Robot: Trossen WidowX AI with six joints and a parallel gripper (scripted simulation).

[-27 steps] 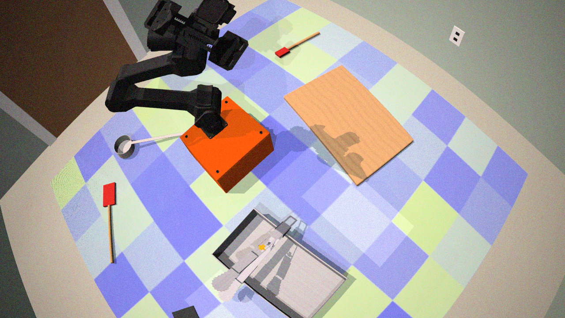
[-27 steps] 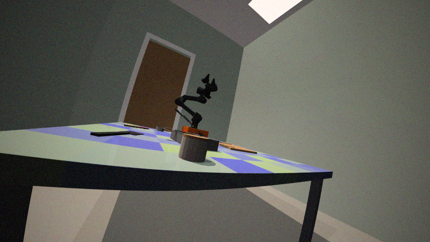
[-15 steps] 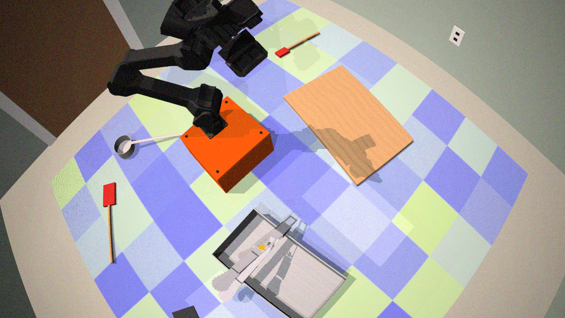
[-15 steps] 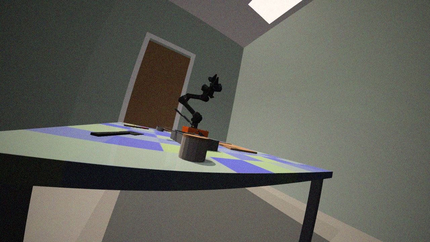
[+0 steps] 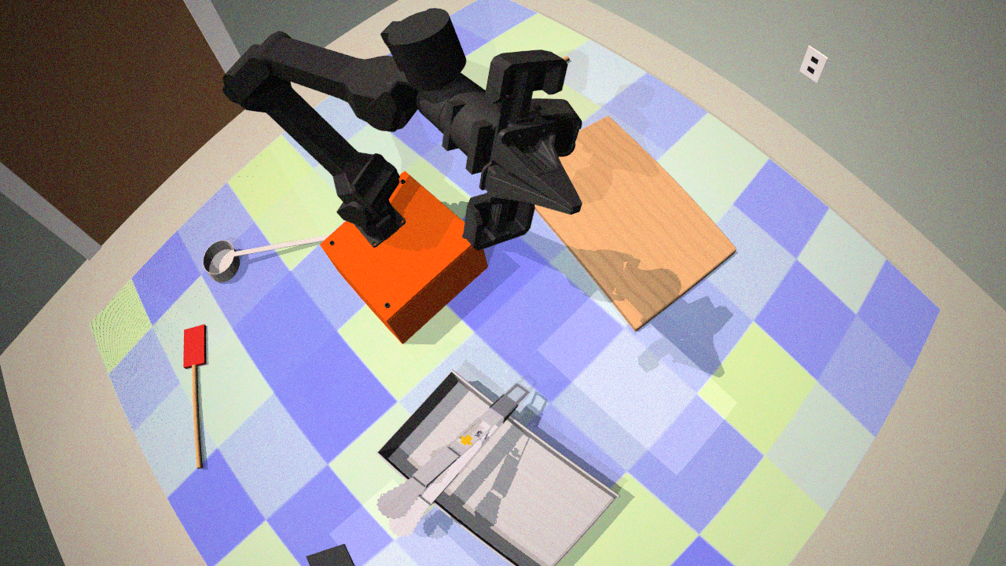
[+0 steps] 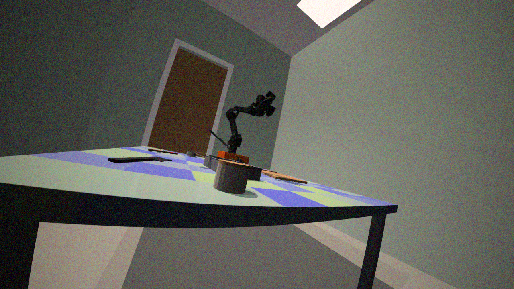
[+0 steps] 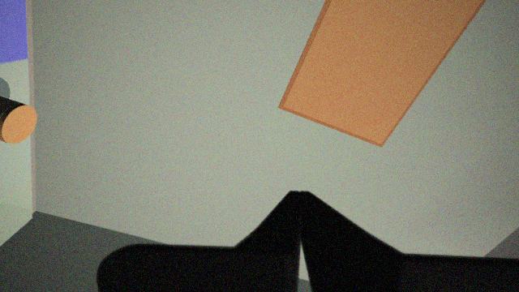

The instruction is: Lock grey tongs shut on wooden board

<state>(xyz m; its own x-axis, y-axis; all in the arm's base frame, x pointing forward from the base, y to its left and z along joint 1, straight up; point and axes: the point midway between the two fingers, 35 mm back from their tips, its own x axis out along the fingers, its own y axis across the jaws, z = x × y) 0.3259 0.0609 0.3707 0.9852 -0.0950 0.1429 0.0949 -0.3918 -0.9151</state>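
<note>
The yellow lock piece is 37 cm below my gripper tip, 17 cm to the right of it and 1 cm behind it. From my gripper tip the other things lie so: wooden board (47 cm below, 27 cm to the left, 15 cm behind); roasting tin (45 cm below, 18 cm to the right, 4 cm ahead); flat dark object (51 cm to the right, 47 cm below, 10 cm ahead).
</note>
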